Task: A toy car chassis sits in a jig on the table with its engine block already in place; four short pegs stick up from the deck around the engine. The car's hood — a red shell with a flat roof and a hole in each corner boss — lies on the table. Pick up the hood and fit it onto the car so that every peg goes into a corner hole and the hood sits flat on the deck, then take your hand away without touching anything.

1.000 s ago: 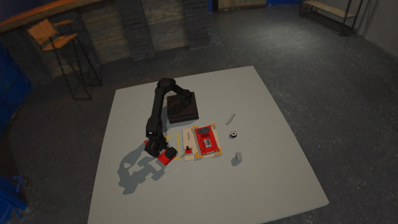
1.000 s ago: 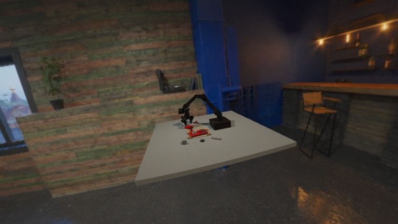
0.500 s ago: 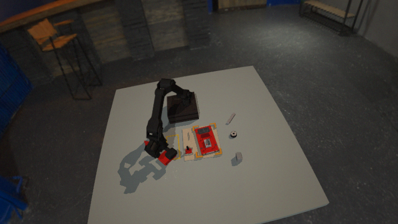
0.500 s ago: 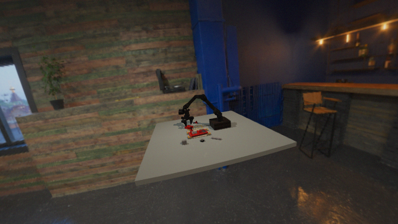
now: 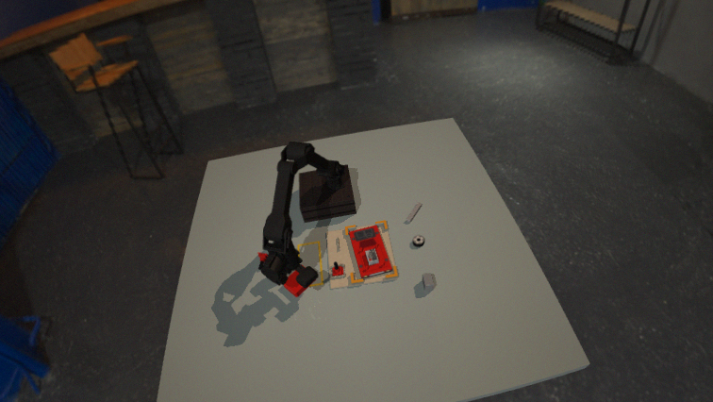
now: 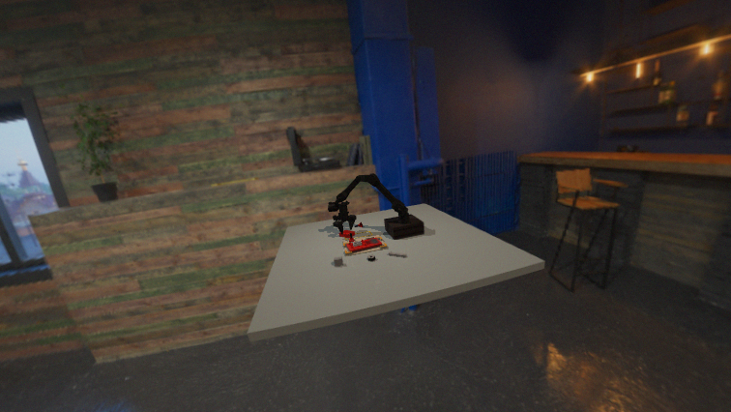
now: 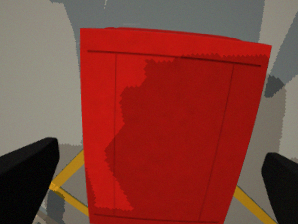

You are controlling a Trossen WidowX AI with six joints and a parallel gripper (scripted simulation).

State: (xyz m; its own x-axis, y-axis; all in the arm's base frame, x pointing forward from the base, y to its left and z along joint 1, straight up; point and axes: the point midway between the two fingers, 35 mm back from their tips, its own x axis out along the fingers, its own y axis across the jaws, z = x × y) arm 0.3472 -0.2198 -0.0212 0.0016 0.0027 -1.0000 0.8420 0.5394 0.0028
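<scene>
The red hood is 1 cm below my gripper tip. From my gripper tip the other things lie so: grey engine block: 27 cm to the left; then black wheel: 2 cm behind, 44 cm to the left, 2 cm below; then tan jig board: 4 cm behind, 24 cm to the left, 2 cm below.
</scene>
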